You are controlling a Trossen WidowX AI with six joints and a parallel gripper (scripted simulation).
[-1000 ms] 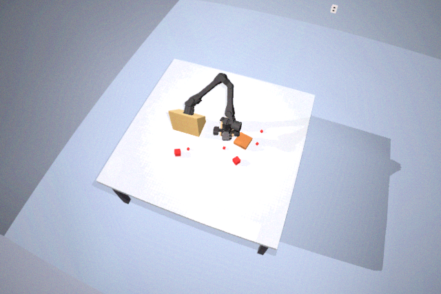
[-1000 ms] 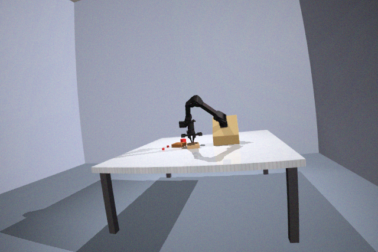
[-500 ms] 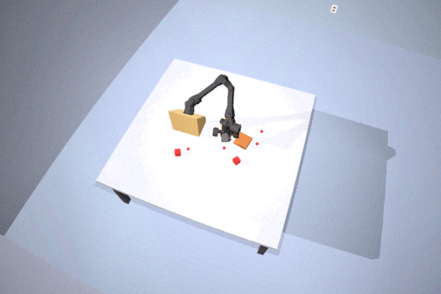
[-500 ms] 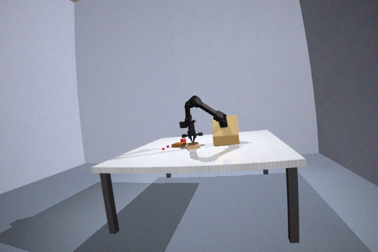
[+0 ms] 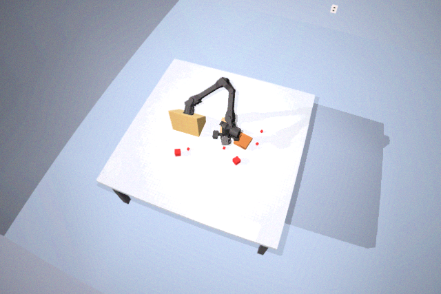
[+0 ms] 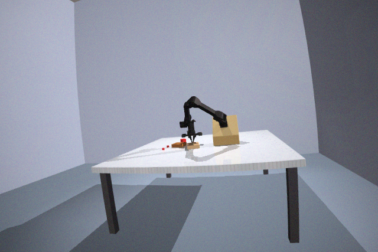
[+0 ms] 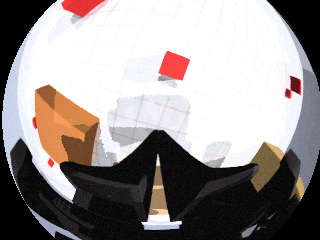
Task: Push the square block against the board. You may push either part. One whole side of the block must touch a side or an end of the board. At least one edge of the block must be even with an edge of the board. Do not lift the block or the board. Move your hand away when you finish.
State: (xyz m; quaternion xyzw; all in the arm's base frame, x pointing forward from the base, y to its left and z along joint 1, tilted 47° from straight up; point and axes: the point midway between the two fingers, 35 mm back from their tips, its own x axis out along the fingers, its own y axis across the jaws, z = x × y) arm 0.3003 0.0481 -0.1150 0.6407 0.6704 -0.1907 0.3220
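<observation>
My gripper tip is 12 cm to the right of the board, 2 cm past it and 1 cm below it. Also, from my gripper tip: square block (12 cm ahead, 4 cm to the left, 1 cm above).
</observation>
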